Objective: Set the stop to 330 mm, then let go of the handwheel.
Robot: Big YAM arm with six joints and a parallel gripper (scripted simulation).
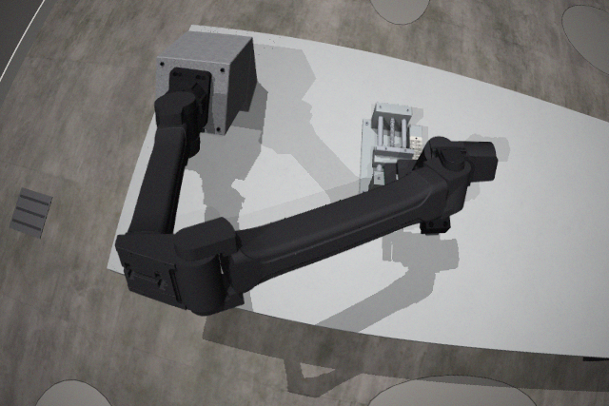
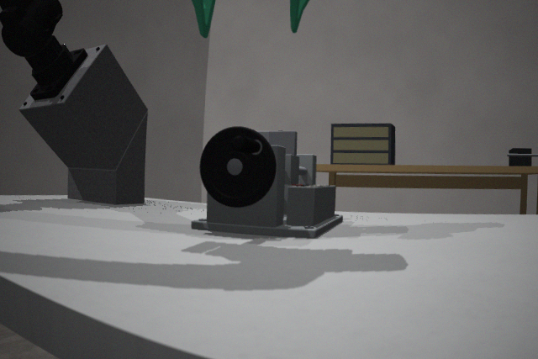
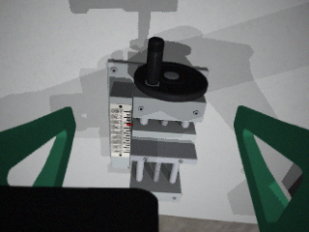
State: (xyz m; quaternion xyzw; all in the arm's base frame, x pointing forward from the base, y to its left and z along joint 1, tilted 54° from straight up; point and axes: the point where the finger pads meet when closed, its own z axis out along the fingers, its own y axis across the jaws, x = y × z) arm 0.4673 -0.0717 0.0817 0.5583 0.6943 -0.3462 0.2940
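Right now the black crank handle is 1 cm to the left of my hand and 12 cm below it. Round my hand: grey stop 3 cm behind, 13 cm to the left, 13 cm below; black handwheel 1 cm behind, 3 cm to the left, 13 cm below.
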